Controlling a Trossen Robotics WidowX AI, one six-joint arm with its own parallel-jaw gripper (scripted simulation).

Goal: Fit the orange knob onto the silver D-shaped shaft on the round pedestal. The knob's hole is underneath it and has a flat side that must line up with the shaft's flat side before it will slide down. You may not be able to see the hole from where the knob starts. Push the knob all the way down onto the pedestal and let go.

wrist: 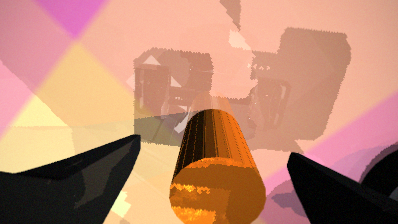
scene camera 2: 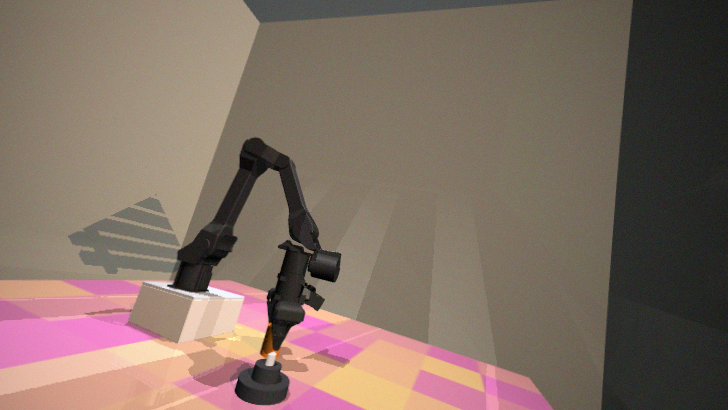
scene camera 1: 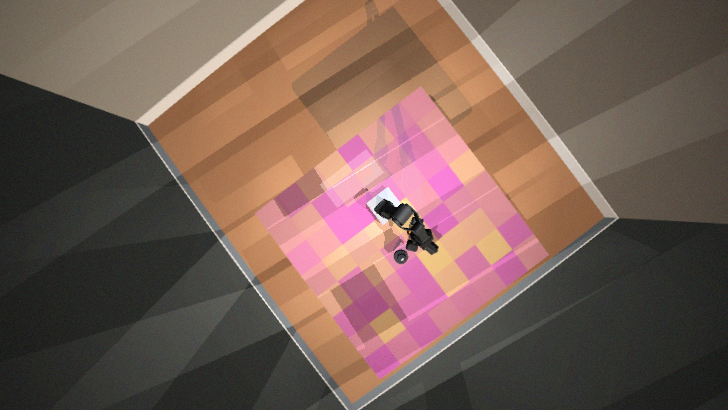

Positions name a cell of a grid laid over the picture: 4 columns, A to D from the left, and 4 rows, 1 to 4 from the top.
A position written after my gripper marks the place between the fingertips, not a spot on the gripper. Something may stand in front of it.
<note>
My gripper (scene camera 2: B4) is open and holds nothing.
My gripper is seen too in the wrist view (wrist: C3).
</note>
